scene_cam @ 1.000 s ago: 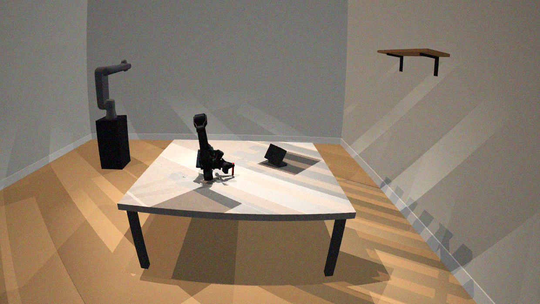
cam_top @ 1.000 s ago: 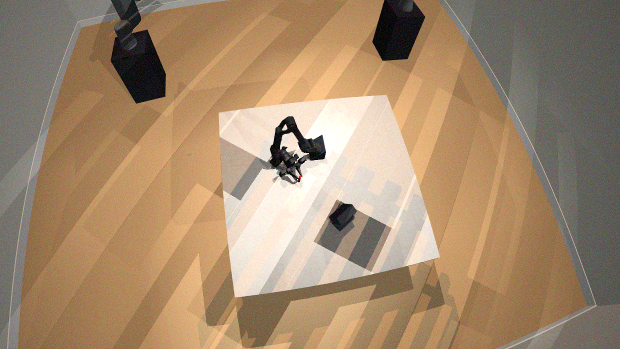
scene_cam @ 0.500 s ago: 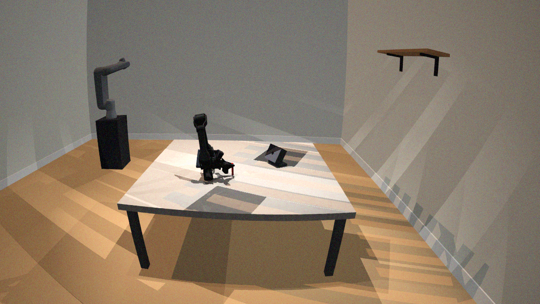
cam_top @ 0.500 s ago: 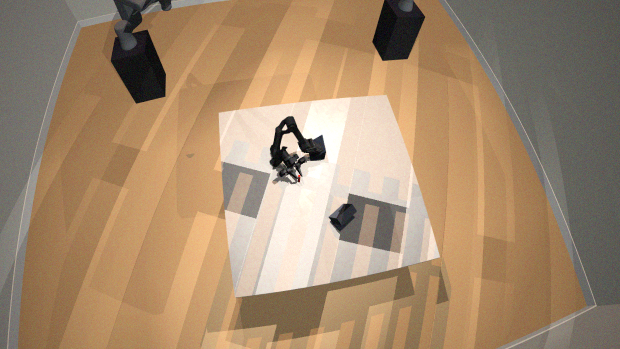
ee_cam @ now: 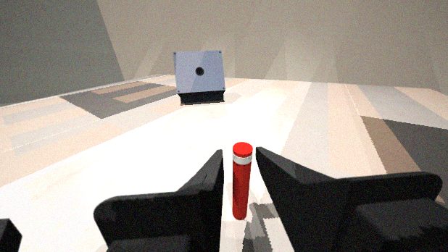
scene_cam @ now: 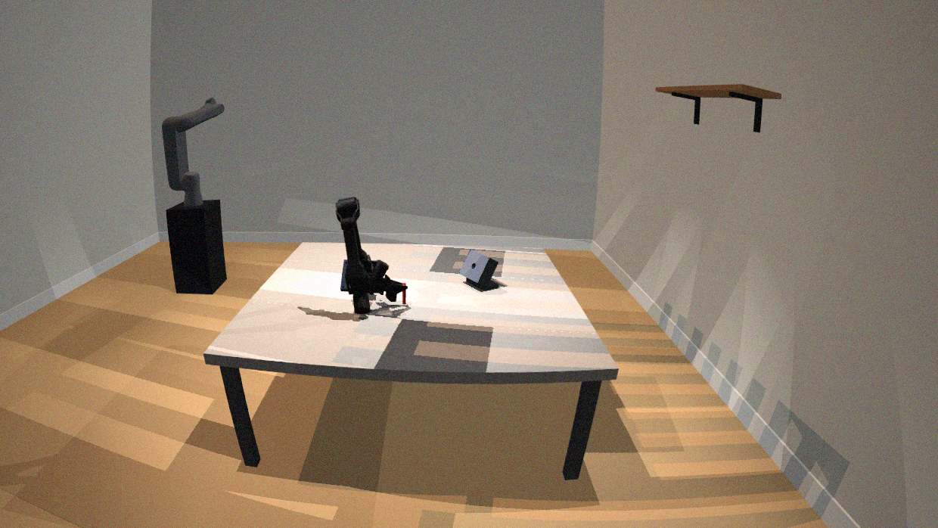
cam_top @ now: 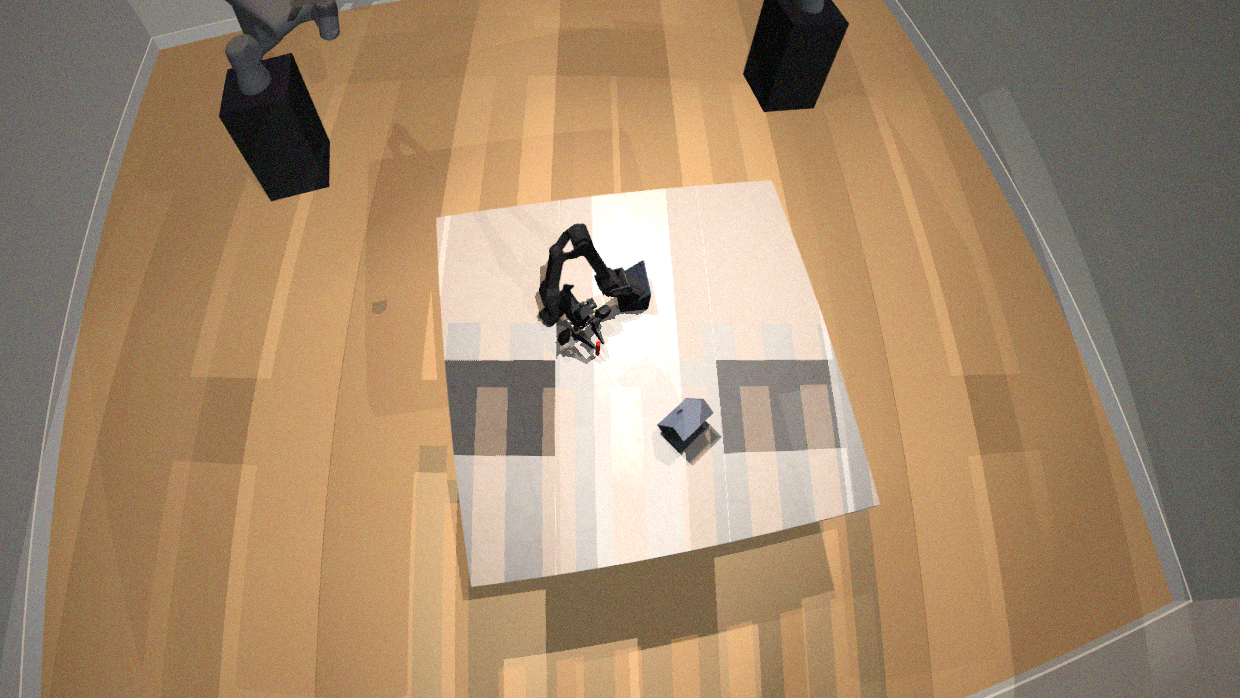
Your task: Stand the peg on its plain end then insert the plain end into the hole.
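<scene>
My gripper tip is now 10 mm past the red peg and 10 mm above it. Round my gripper tip: sloped panel 290 mm ahead, 190 mm to the left, 10 mm above.
</scene>
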